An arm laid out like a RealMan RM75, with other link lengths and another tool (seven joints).
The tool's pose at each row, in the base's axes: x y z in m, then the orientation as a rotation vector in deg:
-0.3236 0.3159 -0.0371 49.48 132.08 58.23
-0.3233 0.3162 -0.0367 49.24 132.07 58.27
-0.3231 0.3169 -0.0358 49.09 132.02 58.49
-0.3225 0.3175 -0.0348 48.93 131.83 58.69
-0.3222 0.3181 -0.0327 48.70 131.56 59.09
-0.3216 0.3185 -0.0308 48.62 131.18 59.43
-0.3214 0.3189 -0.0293 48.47 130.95 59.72
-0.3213 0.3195 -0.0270 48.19 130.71 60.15
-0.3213 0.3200 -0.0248 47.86 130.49 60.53
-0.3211 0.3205 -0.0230 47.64 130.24 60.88
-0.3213 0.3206 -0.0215 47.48 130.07 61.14
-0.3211 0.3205 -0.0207 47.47 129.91 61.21
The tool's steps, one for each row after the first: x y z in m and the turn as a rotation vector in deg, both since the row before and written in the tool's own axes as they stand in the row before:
-0.0001 0.0006 0.0001 -0.09 0.02 -0.16
0.0002 0.0011 -0.0001 -0.18 0.08 -0.04
-0.0002 0.0013 0.0001 -0.24 -0.04 -0.06
-0.0001 0.0021 -0.0008 -0.40 0.00 -0.06
-0.0005 0.0019 -0.0006 -0.39 -0.13 0.03
-0.0001 0.0015 -0.0006 -0.30 -0.03 -0.03
0.0000 0.0022 -0.0010 -0.41 0.04 -0.08
0.0000 0.0020 -0.0010 -0.39 0.04 -0.13
-0.0001 0.0018 -0.0007 -0.36 -0.01 -0.06
-0.0001 0.0012 -0.0009 -0.26 0.01 -0.04
-0.0003 0.0007 -0.0004 -0.12 -0.09 0.01

